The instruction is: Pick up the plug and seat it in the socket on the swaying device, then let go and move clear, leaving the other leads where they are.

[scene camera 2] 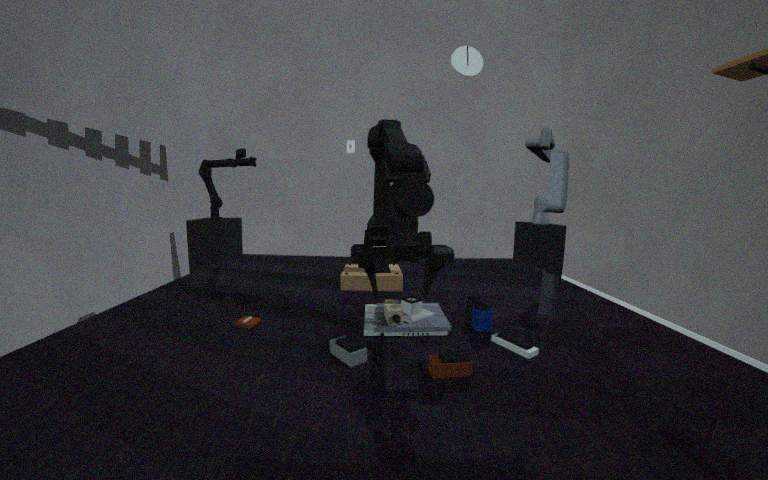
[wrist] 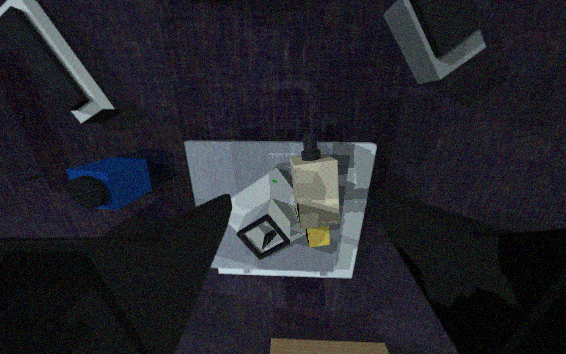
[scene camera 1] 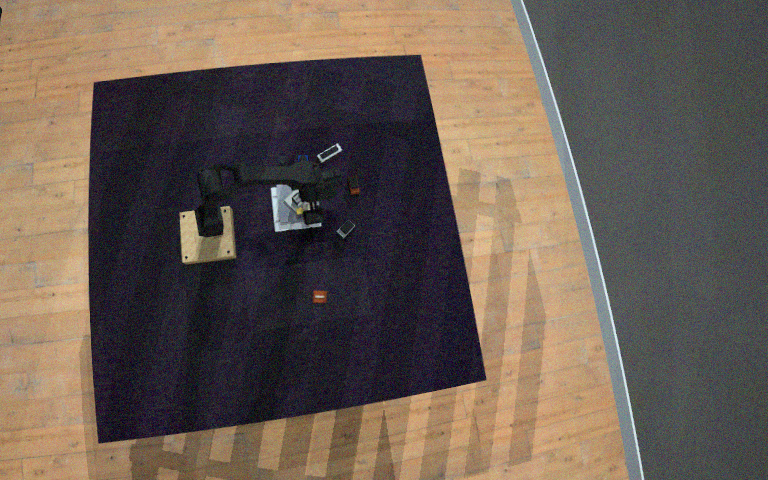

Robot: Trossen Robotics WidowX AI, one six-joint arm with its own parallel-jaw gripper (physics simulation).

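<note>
The plug [scene camera 1: 306,206] [scene camera 2: 394,311] [wrist: 315,185] is a beige block with a yellow tip and a dark cable stub. It lies beside the socket [wrist: 248,246], a black-rimmed square opening on the pale device [wrist: 250,198]. The socket's raised housing also shows in scene camera 2 [scene camera 2: 411,306]. Device and plug are on a grey-white base [scene camera 1: 280,220] [scene camera 2: 375,326] [wrist: 212,162]. My gripper [scene camera 1: 308,204] [scene camera 2: 400,291] [wrist: 301,198] is open above the base, with the plug and socket between its wide-spread fingers in the wrist view. In scene camera 1 the arm partly hides the base.
A blue block [scene camera 1: 303,157] [scene camera 2: 482,319] [wrist: 129,182] stands near the base. Around it lie a white tray-like piece [scene camera 2: 530,352] [wrist: 67,52], a grey block [scene camera 1: 346,228] [scene camera 2: 351,355] [wrist: 407,45] and an orange block [scene camera 1: 355,191] [scene camera 2: 453,369]. A small orange piece [scene camera 1: 320,296] [scene camera 2: 248,322] lies farther off.
</note>
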